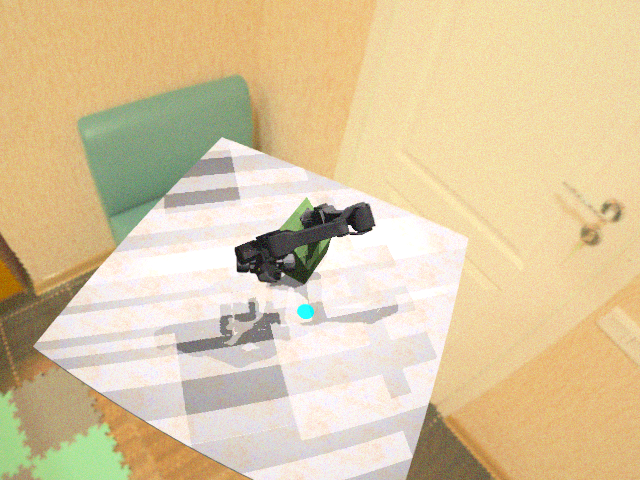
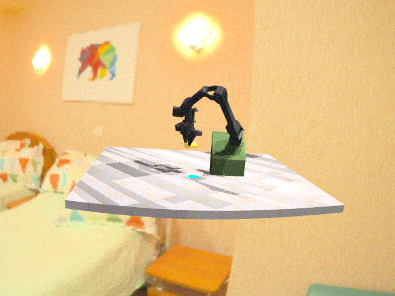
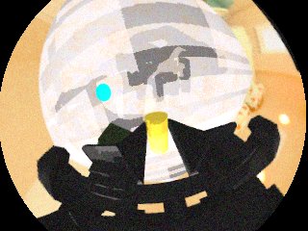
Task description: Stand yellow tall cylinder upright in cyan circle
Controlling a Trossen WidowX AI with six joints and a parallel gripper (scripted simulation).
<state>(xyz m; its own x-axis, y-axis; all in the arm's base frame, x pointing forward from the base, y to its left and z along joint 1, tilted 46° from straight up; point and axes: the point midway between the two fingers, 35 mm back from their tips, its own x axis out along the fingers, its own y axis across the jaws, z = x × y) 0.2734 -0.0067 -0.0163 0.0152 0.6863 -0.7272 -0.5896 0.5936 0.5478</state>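
The yellow cylinder lies 20 mm behind my gripper tip and 10 mm to the right of it. The rest, counted from my gripper tip: cyan circle 160 mm to the left, 140 mm below, 40 mm behind.
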